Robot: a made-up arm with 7 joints. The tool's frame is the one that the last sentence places.
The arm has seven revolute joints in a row. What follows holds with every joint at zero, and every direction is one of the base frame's. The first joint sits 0.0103 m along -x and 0.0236 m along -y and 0.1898 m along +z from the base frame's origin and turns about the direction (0.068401, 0.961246, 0.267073), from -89.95 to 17.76 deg. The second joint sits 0.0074 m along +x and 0.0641 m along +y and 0.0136 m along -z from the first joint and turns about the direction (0.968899, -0.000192, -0.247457), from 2.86 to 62.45 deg. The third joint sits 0.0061 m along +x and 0.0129 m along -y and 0.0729 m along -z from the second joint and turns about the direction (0.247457, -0.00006, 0.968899), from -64.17 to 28.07 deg. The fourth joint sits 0.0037 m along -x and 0.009 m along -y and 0.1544 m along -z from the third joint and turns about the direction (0.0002, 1, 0.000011), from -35.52 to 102.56 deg. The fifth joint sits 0.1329 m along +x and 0.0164 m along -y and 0.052 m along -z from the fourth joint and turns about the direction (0.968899, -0.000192, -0.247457), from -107.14 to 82.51 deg. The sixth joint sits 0.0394 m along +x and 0.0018 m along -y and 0.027 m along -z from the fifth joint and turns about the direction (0.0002, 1, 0.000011), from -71.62 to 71.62 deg. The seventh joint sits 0.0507 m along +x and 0.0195 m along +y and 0.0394 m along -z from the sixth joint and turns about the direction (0.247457, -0.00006, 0.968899), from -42.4 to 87.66 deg. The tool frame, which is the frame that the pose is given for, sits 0.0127 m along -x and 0.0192 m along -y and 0.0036 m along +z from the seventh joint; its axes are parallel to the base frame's.
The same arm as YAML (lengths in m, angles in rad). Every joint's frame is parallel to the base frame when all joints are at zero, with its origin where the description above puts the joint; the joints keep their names.
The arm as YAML. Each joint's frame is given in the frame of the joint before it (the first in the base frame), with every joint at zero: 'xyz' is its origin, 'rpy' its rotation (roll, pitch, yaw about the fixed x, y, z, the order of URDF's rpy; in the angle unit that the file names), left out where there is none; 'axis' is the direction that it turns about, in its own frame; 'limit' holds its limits. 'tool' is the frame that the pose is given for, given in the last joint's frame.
units:
  length: m
  angle: rad
joints:
  - name: joint 1
    type: revolute
    origin:
      xyz: [-0.0103, -0.0236, 0.1898]
    axis: [0.068403, 0.961235, 0.26711]
    limit:
      lower: -1.5699
      upper: 0.31
  - name: joint 2
    type: revolute
    origin:
      xyz: [0.0074, 0.0641, -0.0136]
    axis: [0.968889, -0.0002, -0.247497]
    limit:
      lower: 0.0499
      upper: 1.09
  - name: joint 3
    type: revolute
    origin:
      xyz: [0.0061, -0.0129, -0.0729]
    axis: [0.247497, -0.0001, 0.968889]
    limit:
      lower: -1.12
      upper: 0.4899
  - name: joint 4
    type: revolute
    origin:
      xyz: [-0.0037, -0.009, -0.1544]
    axis: [0.0002, 1.0, 0.0]
    limit:
      lower: -0.6199
      upper: 1.79
  - name: joint 5
    type: revolute
    origin:
      xyz: [0.1329, -0.0164, -0.052]
    axis: [0.968889, -0.0002, -0.247497]
    limit:
      lower: -1.8699
      upper: 1.4401
  - name: joint 6
    type: revolute
    origin:
      xyz: [0.0394, -0.0018, -0.027]
    axis: [0.0002, 1.0, 0.0]
    limit:
      lower: -1.25
      upper: 1.25
  - name: joint 7
    type: revolute
    origin:
      xyz: [0.0507, 0.0195, -0.0394]
    axis: [0.247497, -0.0001, 0.968889]
    limit:
      lower: -0.74
      upper: 1.53
tool:
  origin:
    xyz: [-0.0127, -0.0192, 0.0036]

